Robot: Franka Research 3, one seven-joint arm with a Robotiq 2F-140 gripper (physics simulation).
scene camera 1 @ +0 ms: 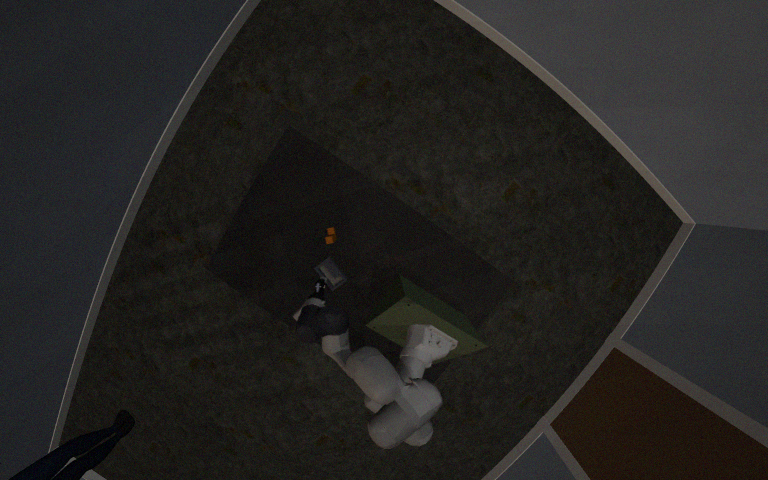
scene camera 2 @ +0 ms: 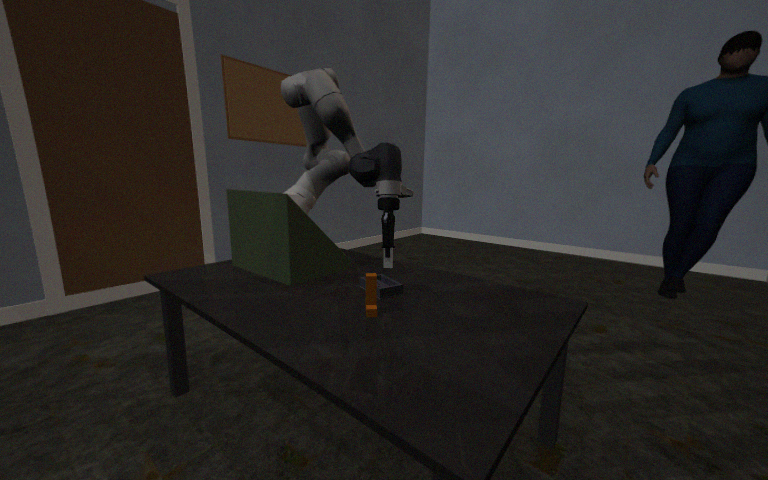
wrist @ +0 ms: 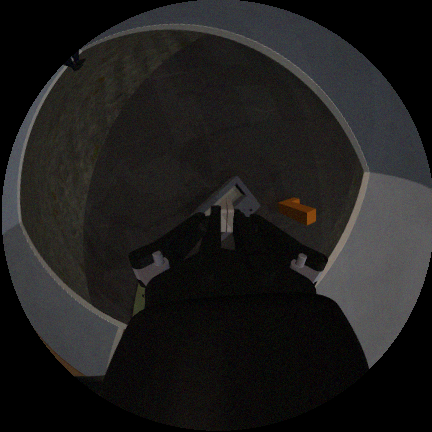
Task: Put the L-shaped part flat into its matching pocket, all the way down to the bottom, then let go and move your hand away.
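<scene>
A small grey tray-like block [scene camera 1: 321,264] [scene camera 2: 390,290] [wrist: 253,201] with a pocket stands on the table. A pale part [scene camera 1: 334,275] [wrist: 231,194], seemingly the L-shaped one, lies inside the pocket. The fingers hide much of it in the wrist view, and I cannot tell whether it touches the bottom everywhere. My gripper [scene camera 1: 318,286] [scene camera 2: 387,263] [wrist: 225,206] points down above the block, apart from it. Its pale finger pads are together with nothing between them.
An orange angled block [scene camera 1: 330,236] [scene camera 2: 370,291] [wrist: 298,211] stands on the table [scene camera 2: 453,350] near the grey block. A large green wedge [scene camera 1: 430,322] [scene camera 2: 257,237] stands by the arm's base. A person [scene camera 2: 713,130] is in the room beyond the table.
</scene>
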